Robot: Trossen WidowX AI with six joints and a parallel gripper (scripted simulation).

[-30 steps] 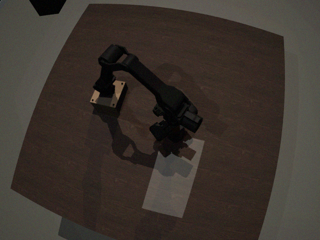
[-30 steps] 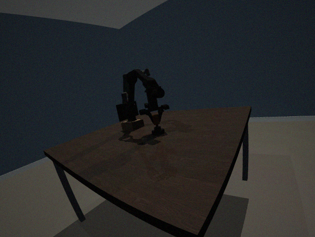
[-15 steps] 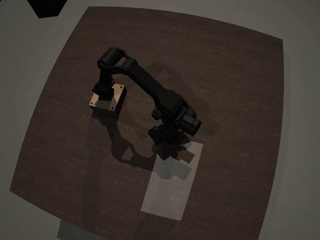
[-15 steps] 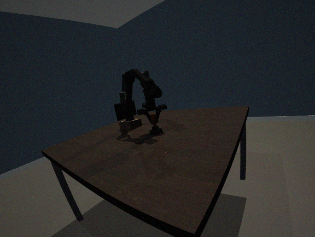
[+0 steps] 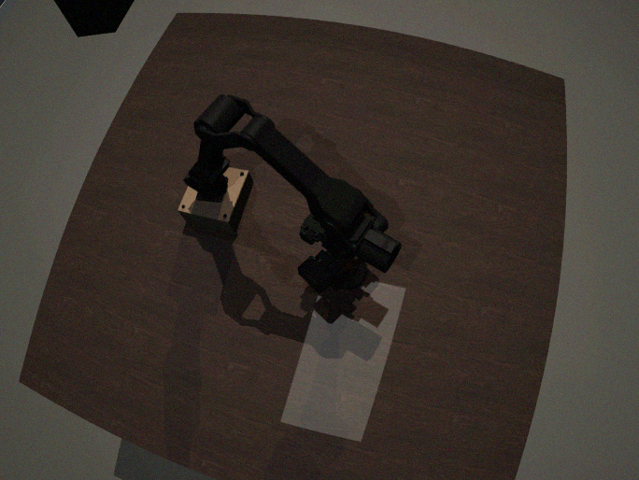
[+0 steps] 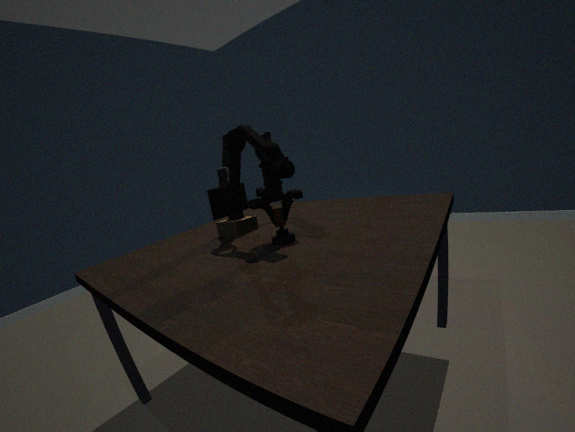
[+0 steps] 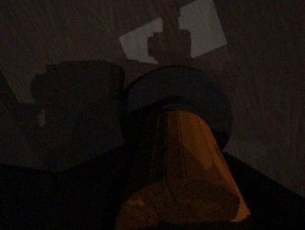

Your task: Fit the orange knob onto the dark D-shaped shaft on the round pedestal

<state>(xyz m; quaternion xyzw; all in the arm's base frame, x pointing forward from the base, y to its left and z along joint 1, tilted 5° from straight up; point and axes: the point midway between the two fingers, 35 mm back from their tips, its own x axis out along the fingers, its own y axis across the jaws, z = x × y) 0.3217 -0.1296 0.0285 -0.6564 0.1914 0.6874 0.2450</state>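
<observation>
My gripper tip is 20 mm below the orange knob. From my gripper tip the other things lie so: round pedestal (40 mm below).
</observation>
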